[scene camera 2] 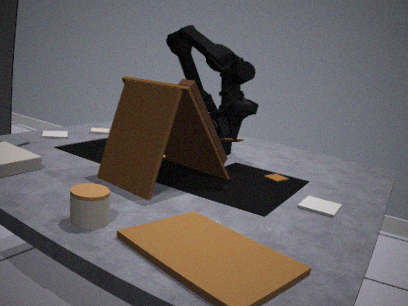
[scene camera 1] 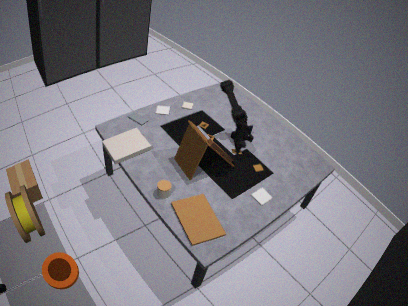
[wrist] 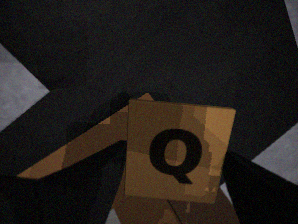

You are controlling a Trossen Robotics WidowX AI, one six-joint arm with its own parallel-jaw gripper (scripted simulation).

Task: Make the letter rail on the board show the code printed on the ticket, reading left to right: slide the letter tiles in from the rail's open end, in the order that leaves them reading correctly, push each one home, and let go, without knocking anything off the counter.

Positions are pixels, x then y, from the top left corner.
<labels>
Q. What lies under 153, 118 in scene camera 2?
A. An a-frame board.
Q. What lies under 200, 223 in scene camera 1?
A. A flat orange panel.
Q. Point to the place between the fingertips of my gripper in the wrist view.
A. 174, 153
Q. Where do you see a black mat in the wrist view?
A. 92, 64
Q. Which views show the flat orange panel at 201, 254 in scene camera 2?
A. Scene camera 2 and scene camera 1 only.
</labels>
